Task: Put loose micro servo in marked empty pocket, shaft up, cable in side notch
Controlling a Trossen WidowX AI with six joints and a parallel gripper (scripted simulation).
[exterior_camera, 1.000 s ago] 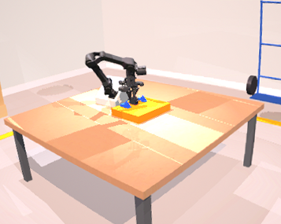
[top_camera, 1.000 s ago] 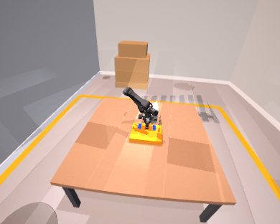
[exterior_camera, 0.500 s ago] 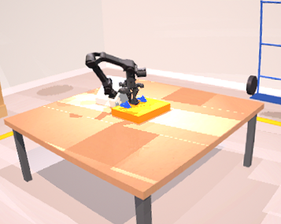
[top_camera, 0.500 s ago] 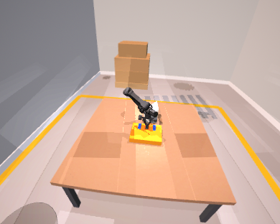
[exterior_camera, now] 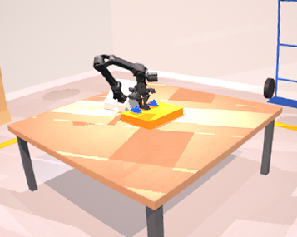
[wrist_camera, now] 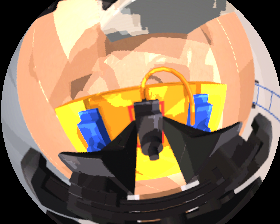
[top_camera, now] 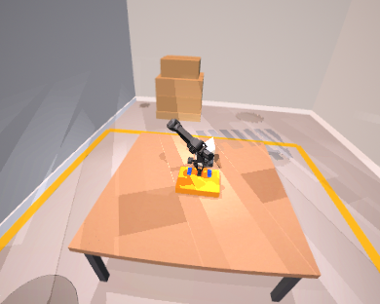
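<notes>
My gripper tip is now 120 mm short of the orange-yellow deck, 10 mm to the left of it and 30 mm above it.
</notes>
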